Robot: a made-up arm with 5 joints.
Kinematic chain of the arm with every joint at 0, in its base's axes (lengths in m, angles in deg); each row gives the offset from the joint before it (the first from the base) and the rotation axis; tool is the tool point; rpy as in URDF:
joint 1: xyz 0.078 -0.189 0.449 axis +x
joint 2: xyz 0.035 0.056 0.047 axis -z
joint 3: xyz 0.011 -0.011 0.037 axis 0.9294 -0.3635 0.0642
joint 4: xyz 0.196 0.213 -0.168 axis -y
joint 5: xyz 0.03 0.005 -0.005 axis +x
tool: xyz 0.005 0.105 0.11 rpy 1.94 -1 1.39
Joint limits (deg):
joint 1: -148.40..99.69
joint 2: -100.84..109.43
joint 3: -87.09..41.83
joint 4: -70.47..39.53
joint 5: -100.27..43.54
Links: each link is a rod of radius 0.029 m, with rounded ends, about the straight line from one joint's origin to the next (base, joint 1, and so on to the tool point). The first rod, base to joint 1, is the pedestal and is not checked.
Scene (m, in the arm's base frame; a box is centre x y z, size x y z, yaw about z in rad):
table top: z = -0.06
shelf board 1: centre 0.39 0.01 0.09 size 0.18 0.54 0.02 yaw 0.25
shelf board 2: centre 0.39 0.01 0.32 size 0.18 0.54 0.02 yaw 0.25
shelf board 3: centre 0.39 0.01 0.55 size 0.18 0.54 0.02 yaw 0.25
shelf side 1: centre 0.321 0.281 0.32 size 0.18 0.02 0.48 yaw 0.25
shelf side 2: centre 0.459 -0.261 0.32 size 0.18 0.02 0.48 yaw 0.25
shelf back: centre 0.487 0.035 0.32 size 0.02 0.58 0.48 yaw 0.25
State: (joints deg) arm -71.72 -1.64 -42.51 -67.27 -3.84
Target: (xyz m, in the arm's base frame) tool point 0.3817 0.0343 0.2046
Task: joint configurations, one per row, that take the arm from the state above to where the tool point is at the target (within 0.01 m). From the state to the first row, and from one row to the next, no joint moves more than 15 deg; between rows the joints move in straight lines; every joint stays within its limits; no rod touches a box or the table.
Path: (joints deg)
1: -62.51 -3.97 -48.81 -55.62 -0.31
2: -53.31 -6.29 -55.11 -43.97 3.23
3: -44.10 -8.62 -61.41 -32.32 6.76
4: -34.89 -10.95 -67.72 -20.66 10.29
5: -34.18 -18.34 -58.21 -9.77 19.64
6: -33.46 -25.74 -48.71 1.12 28.99
7: -32.74 -33.13 -39.21 12.01 38.33
8: -31.72 -26.77 -34.18 0.47 33.87
9: -30.69 -20.42 -29.14 -11.07 29.40
10: -29.67 -14.07 -24.11 -22.62 24.94
11: -28.64 -7.71 -19.07 -34.16 20.47

